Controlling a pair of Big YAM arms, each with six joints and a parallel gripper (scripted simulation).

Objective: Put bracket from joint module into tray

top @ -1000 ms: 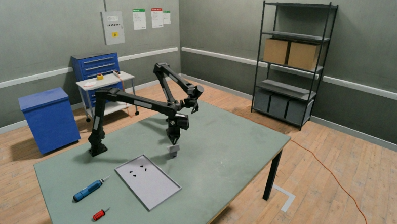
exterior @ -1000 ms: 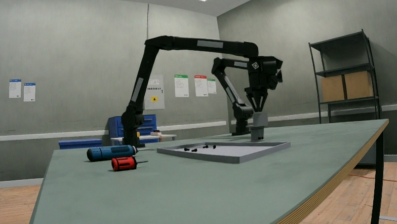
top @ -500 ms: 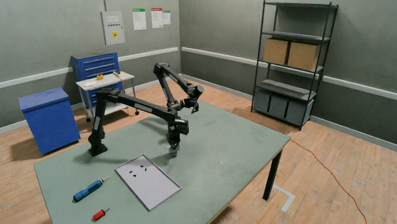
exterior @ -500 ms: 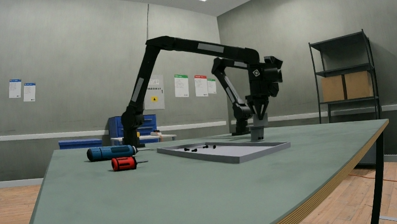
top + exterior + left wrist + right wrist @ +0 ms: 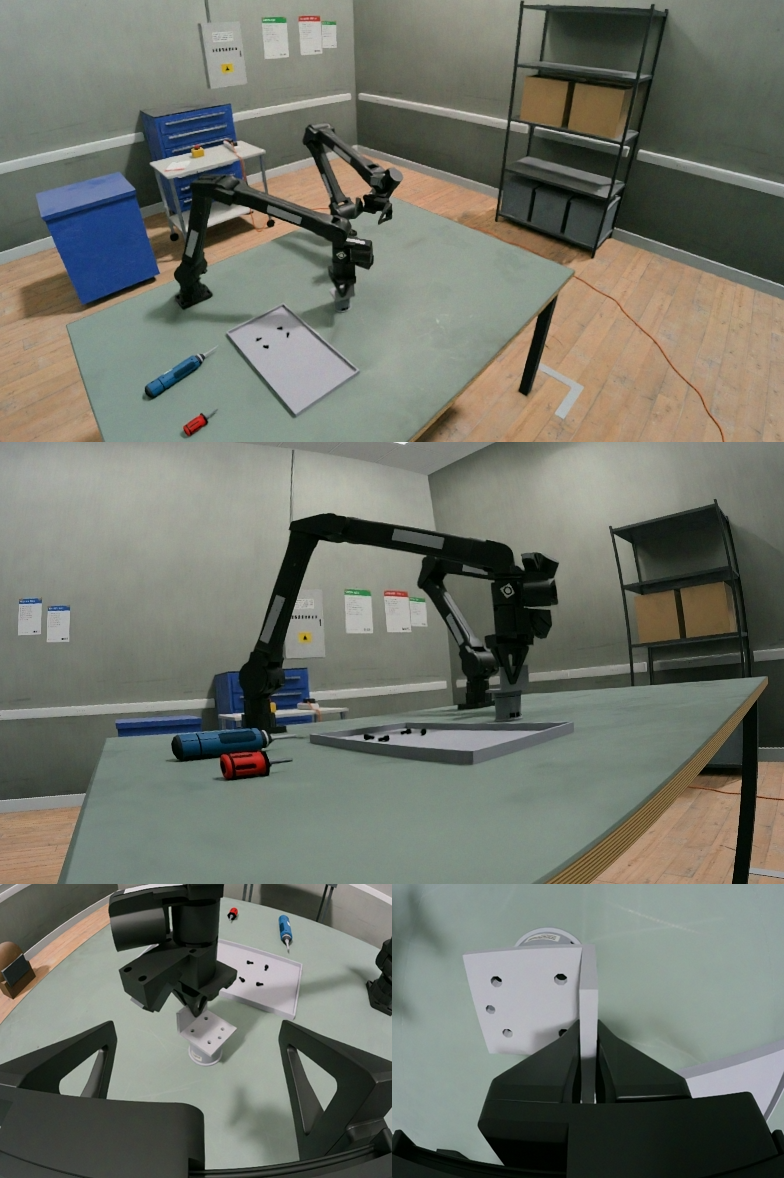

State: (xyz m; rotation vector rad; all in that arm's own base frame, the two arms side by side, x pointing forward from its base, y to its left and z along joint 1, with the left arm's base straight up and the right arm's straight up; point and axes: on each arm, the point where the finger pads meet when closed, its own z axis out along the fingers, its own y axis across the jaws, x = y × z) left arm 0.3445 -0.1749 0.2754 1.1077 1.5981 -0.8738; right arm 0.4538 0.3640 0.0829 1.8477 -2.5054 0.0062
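Right now the tray is 25 cm to the right of my right hand, 8 cm below it and 4 cm ahead of it. Also, from my right hand: grey L-shaped bracket (3 cm behind, 2 cm to the left, 1 cm below); then round grey joint module (5 cm below, 3 cm behind, 2 cm to the left); then red screwdriver (55 cm to the right, 11 cm ahead, 7 cm below).
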